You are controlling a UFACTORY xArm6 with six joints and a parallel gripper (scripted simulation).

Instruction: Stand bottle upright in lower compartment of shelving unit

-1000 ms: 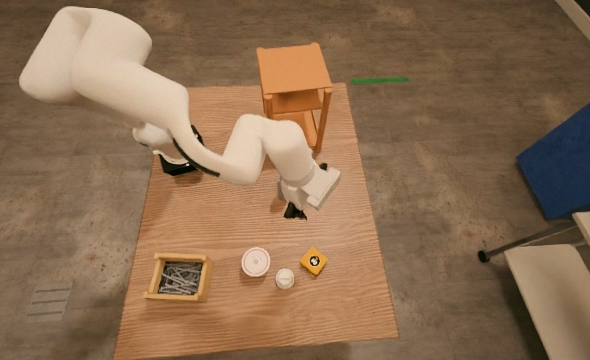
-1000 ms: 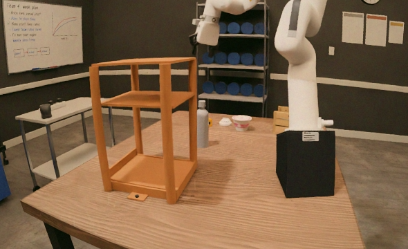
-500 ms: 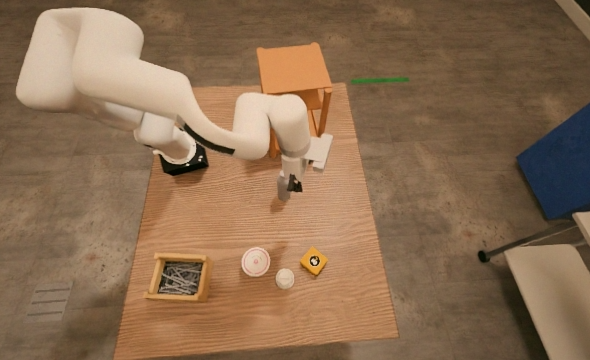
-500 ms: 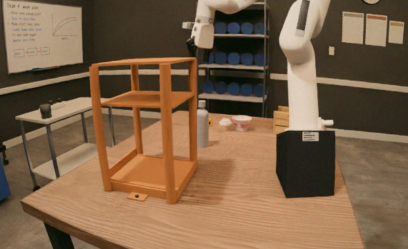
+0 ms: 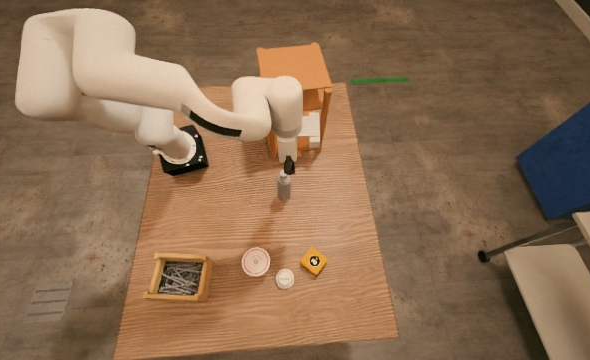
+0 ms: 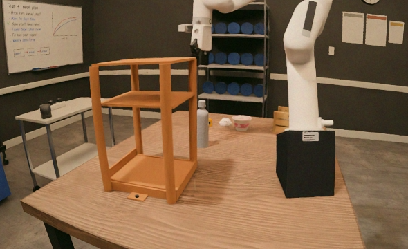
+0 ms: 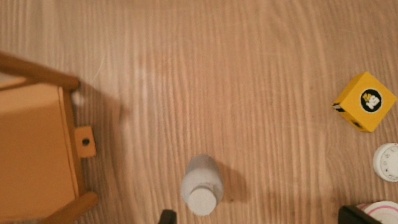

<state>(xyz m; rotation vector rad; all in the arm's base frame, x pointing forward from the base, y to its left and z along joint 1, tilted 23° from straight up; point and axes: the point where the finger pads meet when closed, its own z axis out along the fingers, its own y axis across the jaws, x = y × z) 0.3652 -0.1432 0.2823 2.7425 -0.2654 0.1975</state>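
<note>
Now: the grey bottle 1 cm behind my hand, 3 cm to the left of it and 21 cm below it. Also, from my hand: orange shelving unit 8 cm ahead, 34 cm to the left, 15 cm below.
</note>
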